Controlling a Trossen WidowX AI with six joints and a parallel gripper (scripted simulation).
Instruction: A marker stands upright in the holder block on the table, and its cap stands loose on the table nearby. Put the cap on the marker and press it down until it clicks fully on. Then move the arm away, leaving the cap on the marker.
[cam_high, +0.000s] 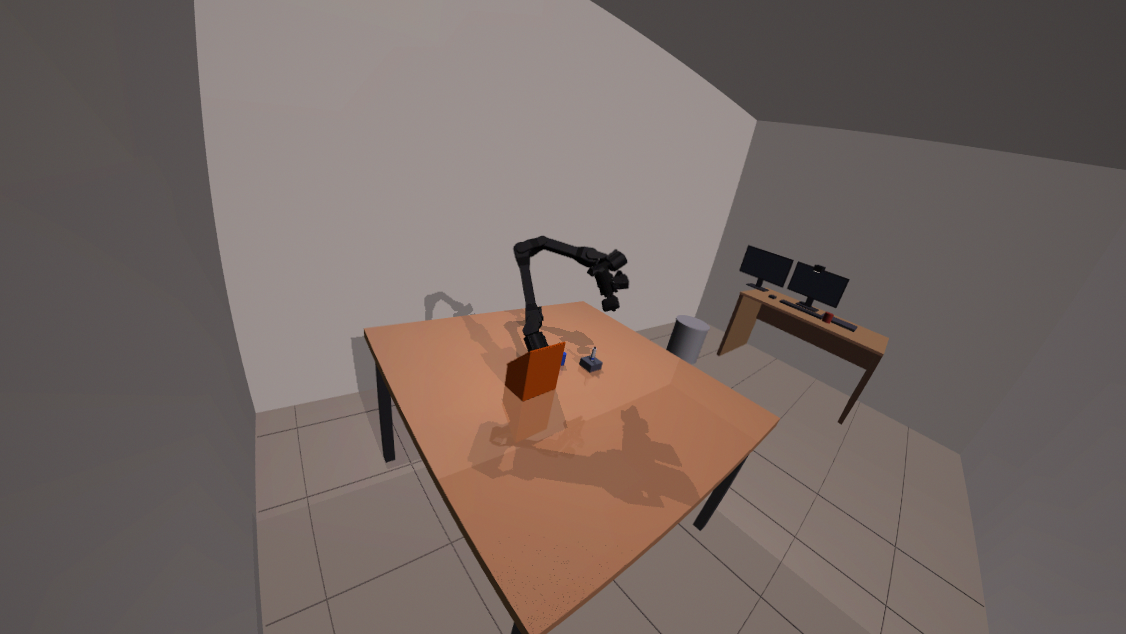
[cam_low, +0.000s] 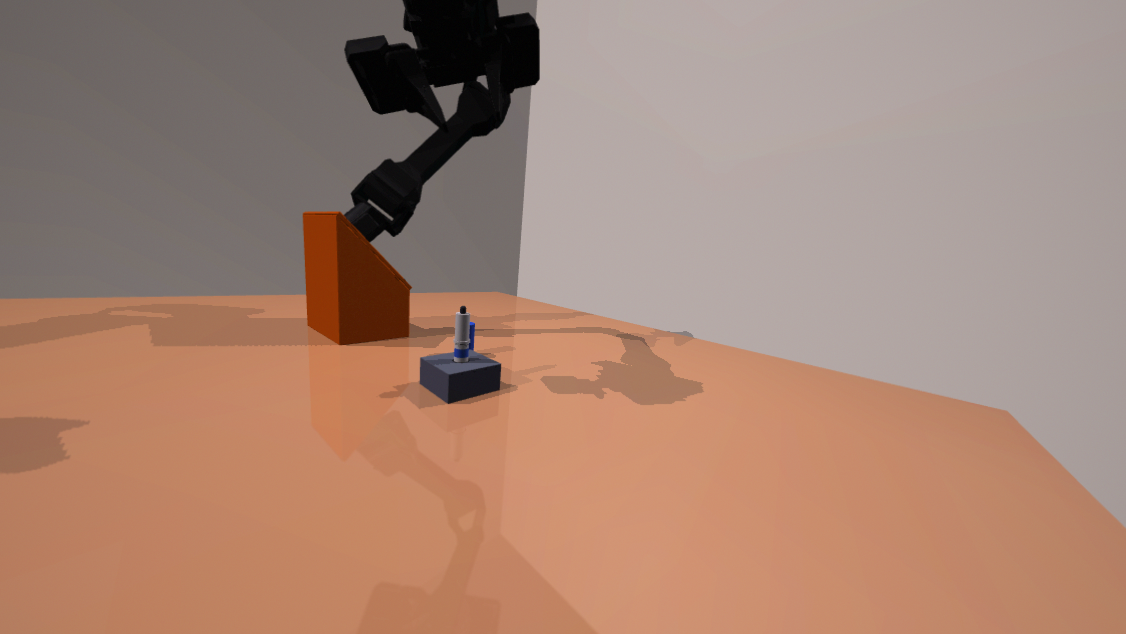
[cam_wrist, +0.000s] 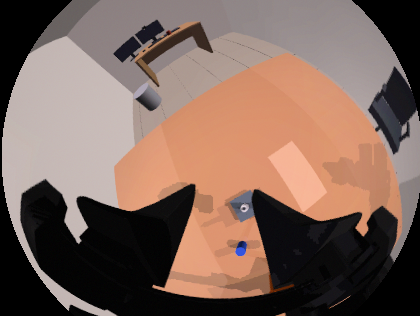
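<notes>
Right now my gripper tip is 140 mm past the marker cap, 80 mm to the right of it and 260 mm above it. The rest, counted from my gripper tip: holder block (30 mm behind, 20 mm to the left, 270 mm below).
</notes>
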